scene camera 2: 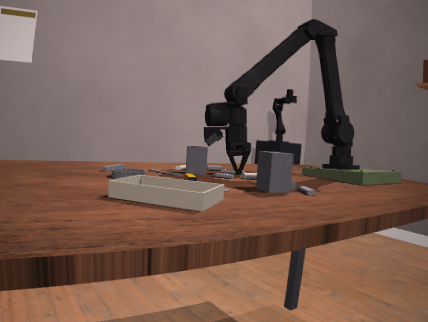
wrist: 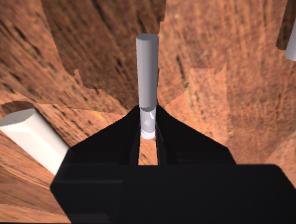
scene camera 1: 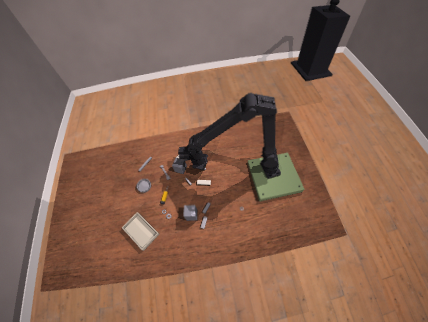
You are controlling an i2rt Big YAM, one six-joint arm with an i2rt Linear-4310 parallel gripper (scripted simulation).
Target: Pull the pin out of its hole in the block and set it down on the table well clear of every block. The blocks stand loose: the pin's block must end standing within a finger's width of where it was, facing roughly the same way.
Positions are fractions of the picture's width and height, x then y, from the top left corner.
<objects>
A cream tray shows in scene camera 2 (0.45, 0.61) and in scene camera 1 (0.32, 0.71); in the wrist view it is out of frame.
</objects>
